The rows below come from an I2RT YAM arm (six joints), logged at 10 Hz.
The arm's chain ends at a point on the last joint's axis. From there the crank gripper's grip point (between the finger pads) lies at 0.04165 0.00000 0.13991 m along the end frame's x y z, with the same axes.
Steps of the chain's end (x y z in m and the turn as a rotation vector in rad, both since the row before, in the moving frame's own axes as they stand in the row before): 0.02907, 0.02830, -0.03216, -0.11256, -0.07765, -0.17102; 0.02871, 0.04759, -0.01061, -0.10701, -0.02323, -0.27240; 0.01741, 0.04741, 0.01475, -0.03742, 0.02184, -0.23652; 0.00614, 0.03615, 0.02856, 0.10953, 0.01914, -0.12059; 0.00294, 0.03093, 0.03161, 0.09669, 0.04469, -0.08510; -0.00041, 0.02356, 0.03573, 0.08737, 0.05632, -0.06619
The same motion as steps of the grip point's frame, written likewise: 0.01890, 0.03796, -0.02986, -0.11256, -0.07765, -0.17102; 0.02599, 0.05166, -0.00989, -0.10701, -0.02323, -0.27240; 0.01988, 0.04246, 0.01390, -0.03742, 0.02184, -0.23652; 0.00757, 0.01578, 0.02663, 0.10953, 0.01914, -0.12059; 0.00841, 0.01373, 0.02879, 0.09669, 0.04469, -0.08510; 0.00689, 0.00846, 0.03251, 0.08737, 0.05632, -0.06619
